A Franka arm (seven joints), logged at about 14 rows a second.
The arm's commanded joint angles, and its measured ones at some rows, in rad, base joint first. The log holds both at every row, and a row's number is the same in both.
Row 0, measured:
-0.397 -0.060 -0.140 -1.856 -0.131 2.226 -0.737
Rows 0 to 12, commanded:
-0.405 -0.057 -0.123 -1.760 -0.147 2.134 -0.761
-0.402 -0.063 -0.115 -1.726 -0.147 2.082 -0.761
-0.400 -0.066 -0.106 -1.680 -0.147 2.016 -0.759
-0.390 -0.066 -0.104 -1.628 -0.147 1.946 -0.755
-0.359 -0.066 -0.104 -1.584 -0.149 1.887 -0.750
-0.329 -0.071 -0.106 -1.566 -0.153 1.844 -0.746
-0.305 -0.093 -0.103 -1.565 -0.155 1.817 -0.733
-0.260 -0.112 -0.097 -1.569 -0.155 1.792 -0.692
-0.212 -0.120 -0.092 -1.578 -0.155 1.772 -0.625
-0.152 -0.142 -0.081 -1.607 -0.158 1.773 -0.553
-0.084 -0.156 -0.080 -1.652 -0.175 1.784 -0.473
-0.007 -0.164 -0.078 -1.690 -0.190 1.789 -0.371
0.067 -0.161 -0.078 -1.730 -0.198 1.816 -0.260
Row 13, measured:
-0.053 -0.125 -0.071 -1.628 -0.155 1.788 -0.426
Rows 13 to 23, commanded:
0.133 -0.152 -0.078 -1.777 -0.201 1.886 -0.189
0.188 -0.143 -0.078 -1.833 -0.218 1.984 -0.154
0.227 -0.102 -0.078 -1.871 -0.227 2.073 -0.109
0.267 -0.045 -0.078 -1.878 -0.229 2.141 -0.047
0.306 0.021 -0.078 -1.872 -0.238 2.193 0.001
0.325 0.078 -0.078 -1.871 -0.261 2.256 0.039
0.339 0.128 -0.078 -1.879 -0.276 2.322 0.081
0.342 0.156 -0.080 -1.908 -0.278 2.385 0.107
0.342 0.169 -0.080 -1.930 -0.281 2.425 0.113
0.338 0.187 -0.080 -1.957 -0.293 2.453 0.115
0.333 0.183 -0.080 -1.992 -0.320 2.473 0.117
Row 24, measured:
0.333 0.207 -0.071 -1.924 -0.272 2.422 0.091
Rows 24 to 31, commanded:
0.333 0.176 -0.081 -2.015 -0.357 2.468 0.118
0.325 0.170 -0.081 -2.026 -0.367 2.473 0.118
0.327 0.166 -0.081 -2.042 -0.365 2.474 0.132
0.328 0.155 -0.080 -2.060 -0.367 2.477 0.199
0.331 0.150 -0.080 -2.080 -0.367 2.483 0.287
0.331 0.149 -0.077 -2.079 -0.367 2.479 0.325
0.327 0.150 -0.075 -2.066 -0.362 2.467 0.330
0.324 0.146 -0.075 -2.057 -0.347 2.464 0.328
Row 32, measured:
0.332 0.185 -0.081 -2.031 -0.340 2.457 0.288
